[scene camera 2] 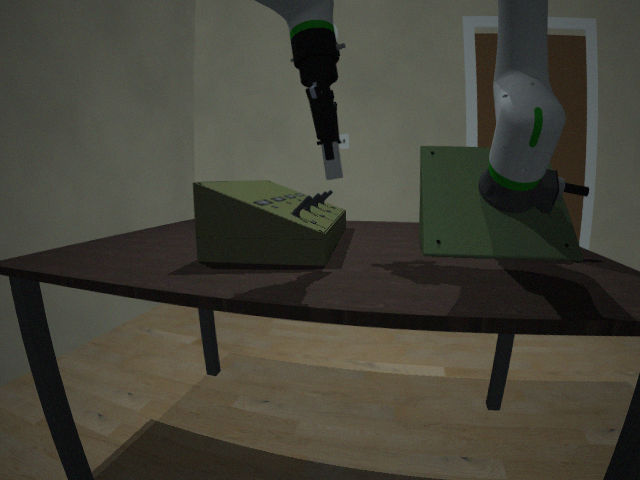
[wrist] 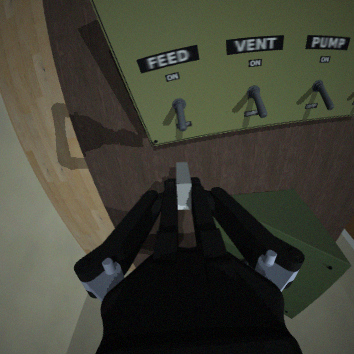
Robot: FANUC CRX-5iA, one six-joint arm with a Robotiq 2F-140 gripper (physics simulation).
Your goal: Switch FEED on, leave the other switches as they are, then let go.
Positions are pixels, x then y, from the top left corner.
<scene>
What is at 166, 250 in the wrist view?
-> My gripper.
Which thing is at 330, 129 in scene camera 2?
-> My gripper.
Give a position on a switch box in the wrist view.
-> At 210, 64
</scene>
